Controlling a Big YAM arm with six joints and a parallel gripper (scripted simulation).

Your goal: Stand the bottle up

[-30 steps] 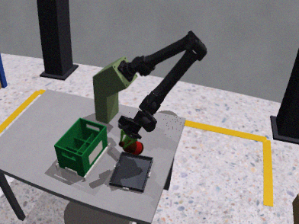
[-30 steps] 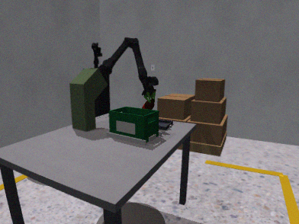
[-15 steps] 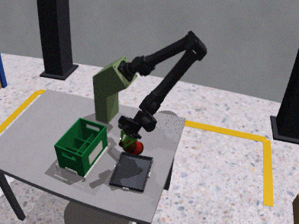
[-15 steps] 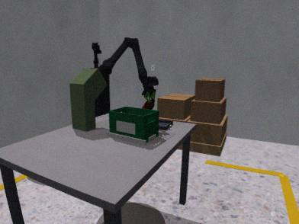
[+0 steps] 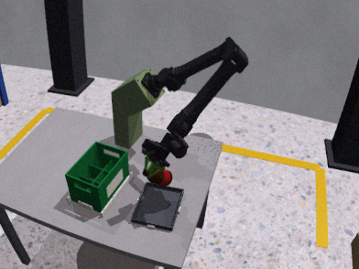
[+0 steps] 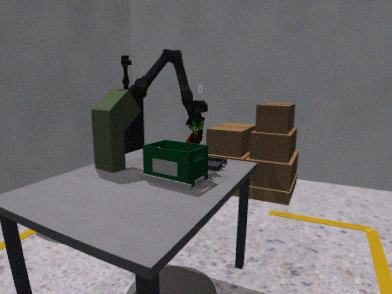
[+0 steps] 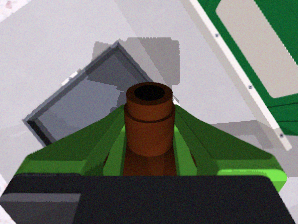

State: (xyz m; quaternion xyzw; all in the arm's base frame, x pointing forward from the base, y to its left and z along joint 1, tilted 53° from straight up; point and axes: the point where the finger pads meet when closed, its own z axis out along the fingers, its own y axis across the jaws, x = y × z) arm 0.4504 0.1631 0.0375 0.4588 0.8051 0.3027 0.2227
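My hand is 3 cm to the right of the brown bottle, 3 cm past it and 3 cm above it. Also, from my hand: green crate (26 cm to the right, 11 cm below, 2 cm behind); then dark tray (19 cm below, 5 cm to the left).
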